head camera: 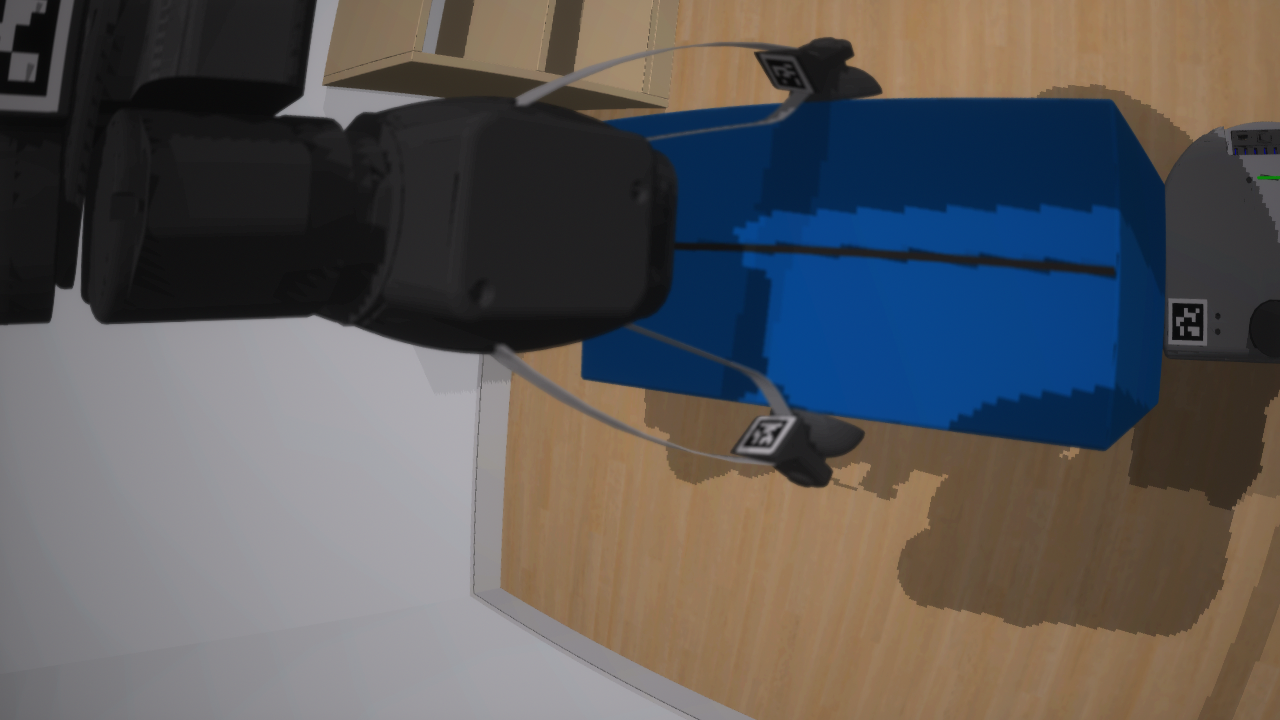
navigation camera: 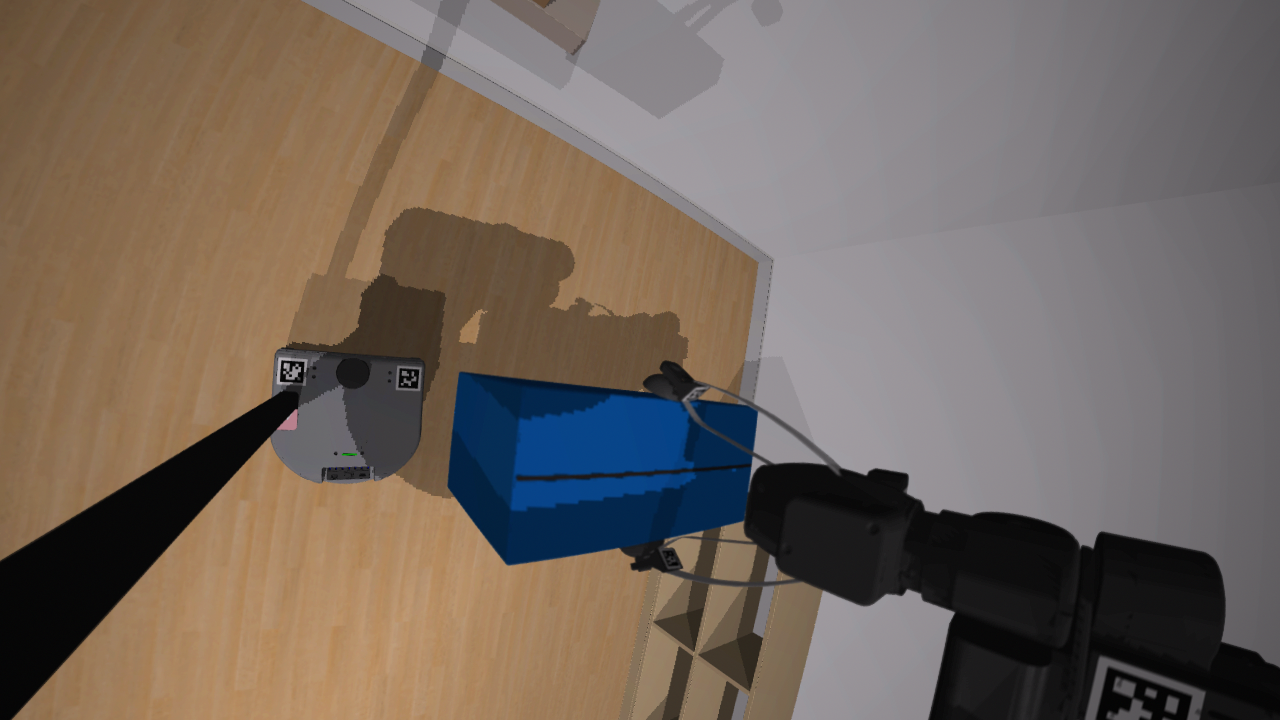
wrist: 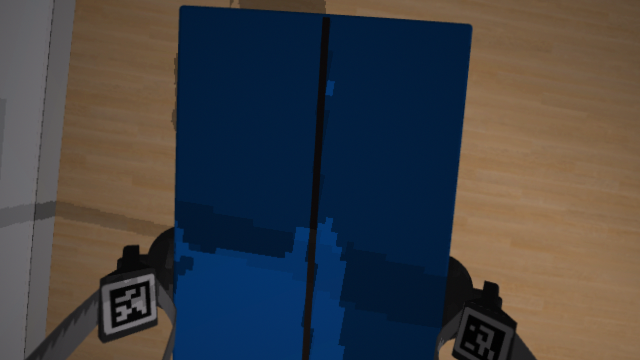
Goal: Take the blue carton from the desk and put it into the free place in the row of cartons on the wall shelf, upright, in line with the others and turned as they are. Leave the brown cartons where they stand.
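Pixels of known places: gripper, between the fingertips: (head camera: 854, 256) (navigation camera: 639, 462); robot's base, origin of its link: (head camera: 1270, 325) (navigation camera: 353, 371).
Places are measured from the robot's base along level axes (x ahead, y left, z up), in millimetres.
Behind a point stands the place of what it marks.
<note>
The blue carton (head camera: 939, 331) @(x 5, y -166, z 1003 mm) (navigation camera: 599, 429) @(x 14, y -154, z 1003 mm) (wrist: 250, 125), with a dark line along its face, is held off the floor. My gripper (head camera: 850, 259) @(x -23, y -222, z 968 mm) (navigation camera: 651, 466) @(x -23, y -222, z 968 mm) (wrist: 311, 268) @(x -23, y -222, z 968 mm) is shut on it, one fingertip against each of two opposite sides, near the end towards the wrist. The carton's long side runs on beyond the fingertips. At the top edge of the navigation view, a piece of the wall shelf (navigation camera: 572, 31) @(x 670, y -250, z 655 mm) shows, with a sliver of something brown on it that is too small to tell. The free place and the desk do not show.
A light wooden shelf unit with open compartments (head camera: 501, 78) @(x -413, y -1219, z 393 mm) (navigation camera: 787, 635) @(x -842, y -1259, z 610 mm) stands by the wall, close to the carton's side in both camera pictures. My grey base (head camera: 1199, 259) @(x -83, y -111, z 160 mm) (navigation camera: 393, 420) @(x -107, y -99, z 160 mm) stands on the wooden floor (head camera: 716, 573) @(x 495, y -1060, z 0 mm) (navigation camera: 179, 179) @(x 427, y 449, z 0 mm). A room corner with grey skirting is nearby.
</note>
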